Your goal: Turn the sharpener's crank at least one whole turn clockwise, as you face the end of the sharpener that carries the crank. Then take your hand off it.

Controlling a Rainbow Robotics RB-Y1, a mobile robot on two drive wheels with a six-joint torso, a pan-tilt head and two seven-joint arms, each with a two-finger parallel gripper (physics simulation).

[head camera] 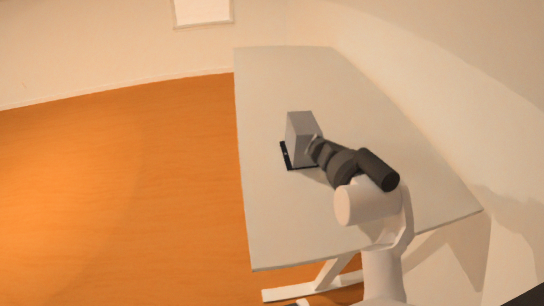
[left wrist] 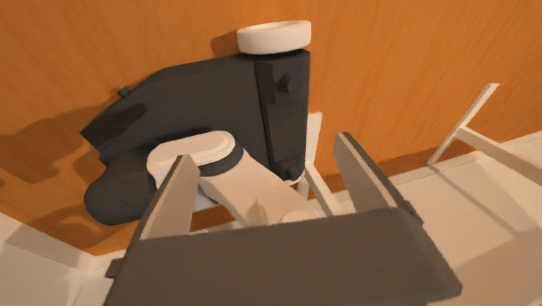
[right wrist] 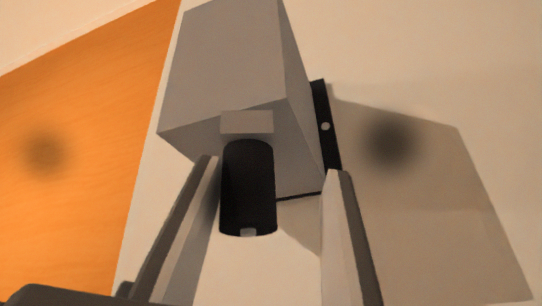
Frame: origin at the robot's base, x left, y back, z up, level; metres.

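Where they show: left gripper, between the fingertips: (left wrist: 263, 153); right gripper, between the fingertips: (head camera: 323, 144) (right wrist: 272, 178).
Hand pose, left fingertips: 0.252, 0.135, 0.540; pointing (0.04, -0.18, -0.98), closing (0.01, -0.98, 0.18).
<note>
Things, the pixels of their top centre, and the offset from my left fingertips, as dx, dy, dz. "pt": a spot on its surface instead. Level surfaces: height alone.
- grey box-shaped sharpener, a spot on its surface: (right wrist: 230, 65) (head camera: 308, 126) pt -0.493, -0.487, +0.538
- black base, a spot on its surface: (right wrist: 327, 145) pt -0.530, -0.493, +0.418
- black cylindrical knob, centre of its top: (right wrist: 236, 177) -0.499, -0.411, +0.547
- white table, height of its surface: dz +0.410
- orange floor, height of its surface: dz -0.540
The grey box-shaped sharpener (head camera: 302, 125) (right wrist: 230, 65) stands on a black base (head camera: 285, 155) (right wrist: 327, 145) on the table. In the right wrist view, the crank's grey arm (right wrist: 246, 122) shows at the end of the sharpener, with a black cylindrical knob (right wrist: 248, 190) sticking out toward the camera. My right gripper (head camera: 313, 144) (right wrist: 272, 178) is partly open. Its fingers stand on both sides of the knob, the left one in the picture close against it, with a gap to the other; contact is unclear. In the head camera, the gripper hides the crank. My left gripper (left wrist: 263, 153) is wide open and empty, away from the sharpener.
The white table (head camera: 280, 220) runs along the wall at the right of the head view. In the left wrist view, the robot's dark base (left wrist: 210, 100) with a white wheel (left wrist: 274, 39) and white table legs (left wrist: 467, 120) show over the orange floor (left wrist: 390, 50).
</note>
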